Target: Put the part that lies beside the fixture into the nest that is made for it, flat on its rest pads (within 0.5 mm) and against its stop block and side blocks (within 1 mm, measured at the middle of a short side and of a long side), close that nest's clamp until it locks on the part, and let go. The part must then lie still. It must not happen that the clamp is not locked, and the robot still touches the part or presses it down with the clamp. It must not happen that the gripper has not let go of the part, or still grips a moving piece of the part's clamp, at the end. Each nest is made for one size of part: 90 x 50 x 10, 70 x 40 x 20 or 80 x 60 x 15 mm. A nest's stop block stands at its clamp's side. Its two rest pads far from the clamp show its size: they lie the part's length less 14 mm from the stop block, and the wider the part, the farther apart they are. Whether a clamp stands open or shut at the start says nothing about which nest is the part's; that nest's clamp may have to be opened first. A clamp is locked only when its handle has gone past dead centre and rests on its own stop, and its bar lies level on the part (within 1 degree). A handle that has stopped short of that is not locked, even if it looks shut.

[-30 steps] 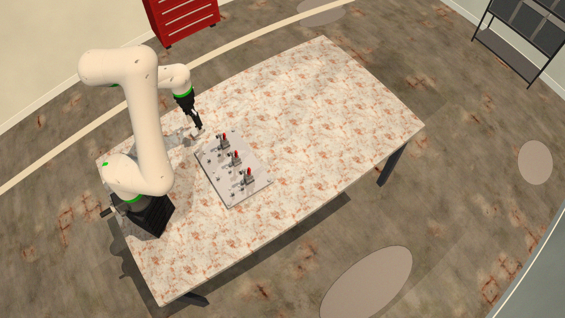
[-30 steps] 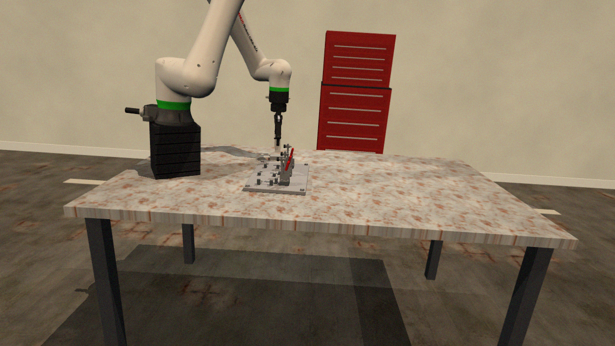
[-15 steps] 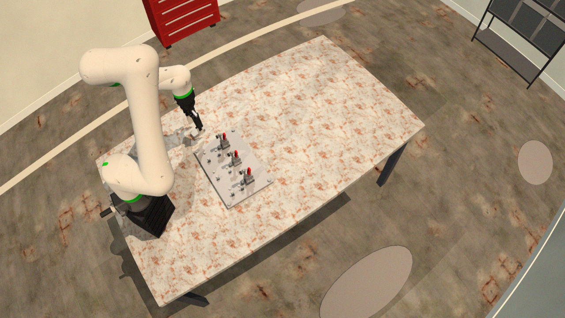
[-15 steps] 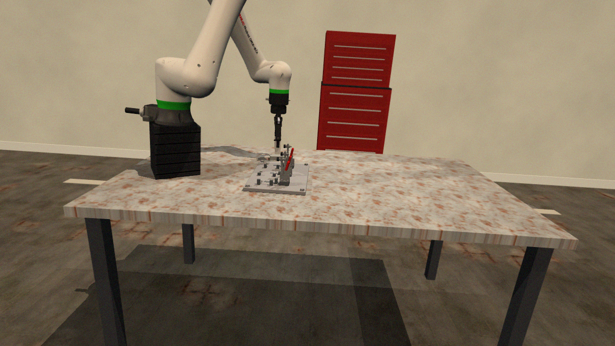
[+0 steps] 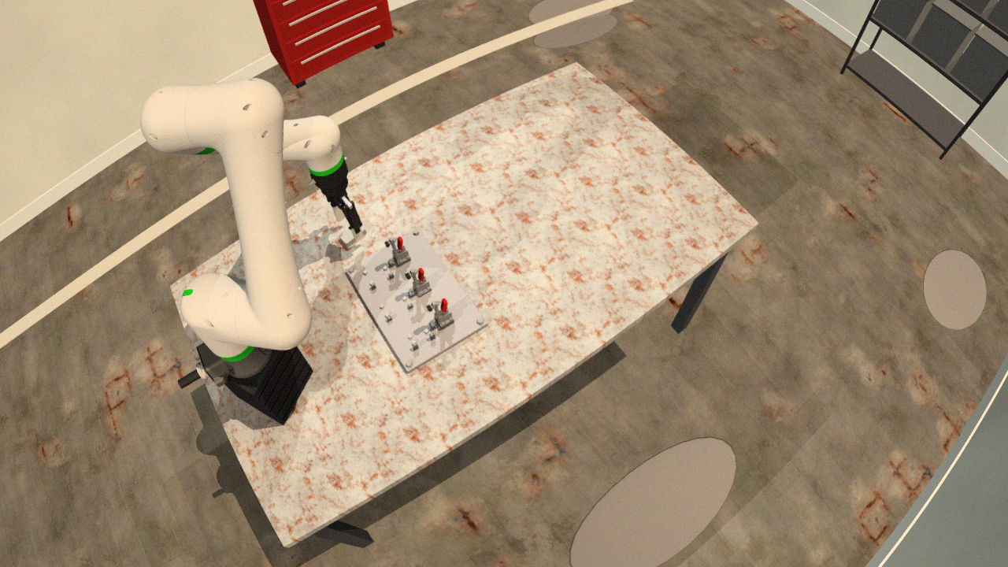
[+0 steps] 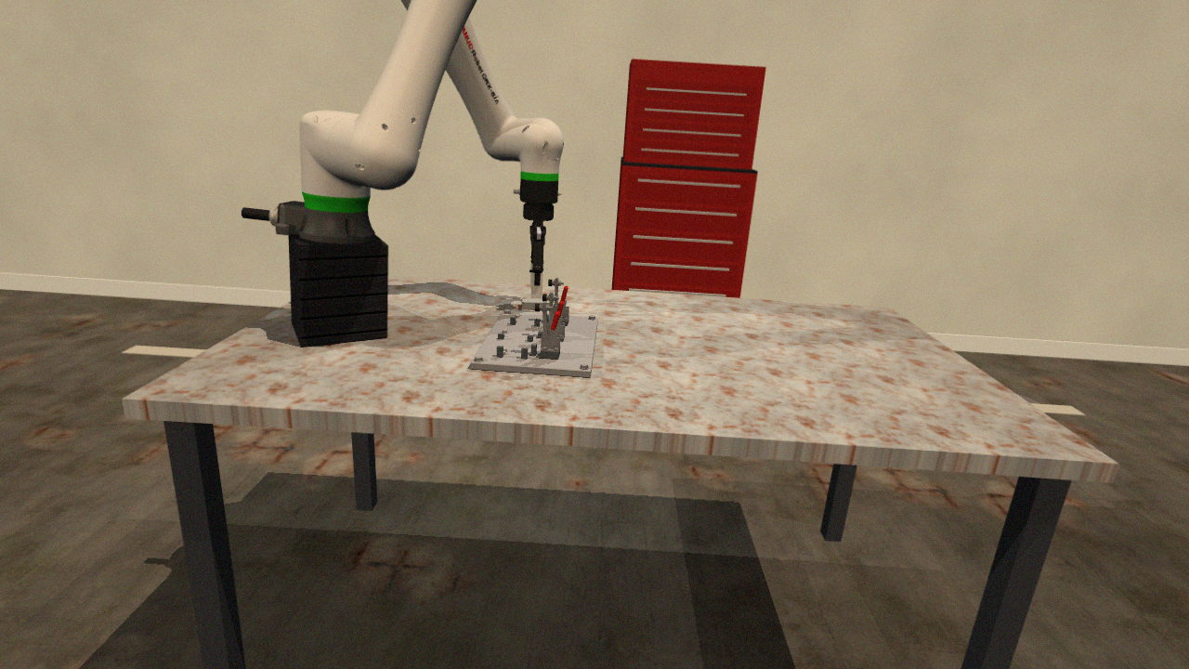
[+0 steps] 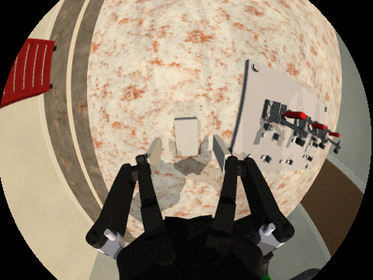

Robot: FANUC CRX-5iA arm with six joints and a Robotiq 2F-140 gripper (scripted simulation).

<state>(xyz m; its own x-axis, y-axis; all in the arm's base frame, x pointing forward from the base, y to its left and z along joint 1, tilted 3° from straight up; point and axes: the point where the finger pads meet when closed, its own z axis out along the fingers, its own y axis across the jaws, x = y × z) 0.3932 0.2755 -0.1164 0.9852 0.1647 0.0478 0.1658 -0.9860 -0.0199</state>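
Right now my hand is 6 cm above the grey block. The rest, counted from my hand: plate 5 cm ahead, 27 cm to the right, 6 cm below.
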